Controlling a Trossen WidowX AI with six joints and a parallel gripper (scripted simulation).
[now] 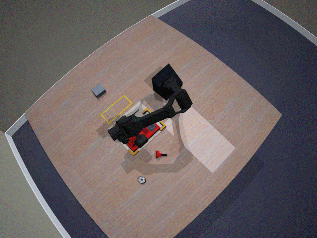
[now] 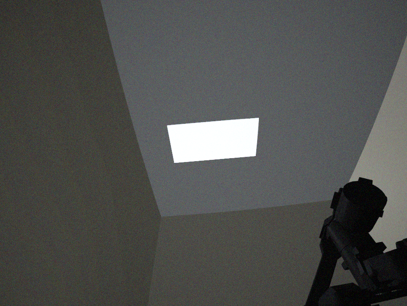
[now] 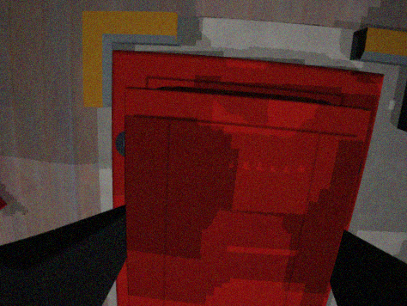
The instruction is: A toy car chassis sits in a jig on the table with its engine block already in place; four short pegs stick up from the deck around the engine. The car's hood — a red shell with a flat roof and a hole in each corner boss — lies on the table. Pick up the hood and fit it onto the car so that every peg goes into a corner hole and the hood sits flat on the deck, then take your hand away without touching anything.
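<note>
Right now my gripper tip is right at the red hood. Also, from my gripper tip: grey engine block (2 cm below, 1 cm to the left).
</note>
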